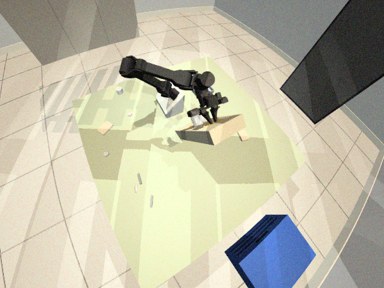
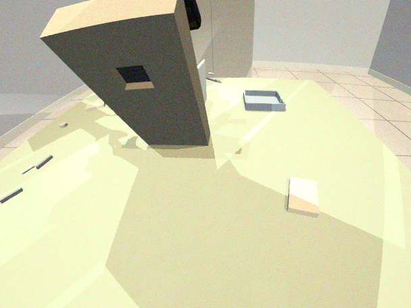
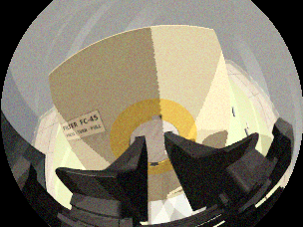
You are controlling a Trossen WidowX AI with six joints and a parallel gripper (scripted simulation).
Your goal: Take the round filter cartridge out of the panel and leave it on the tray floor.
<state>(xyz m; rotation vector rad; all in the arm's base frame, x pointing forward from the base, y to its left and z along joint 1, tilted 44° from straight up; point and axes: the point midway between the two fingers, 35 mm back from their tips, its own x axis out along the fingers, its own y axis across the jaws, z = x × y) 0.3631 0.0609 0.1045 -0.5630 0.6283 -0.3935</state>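
Now: the round filter cartridge 1 cm ahead of my gripper tip and 1 cm below it. From my gripper tip the other things lie so: blue-grey tray (42 cm behind, 32 cm to the left, 27 cm below).
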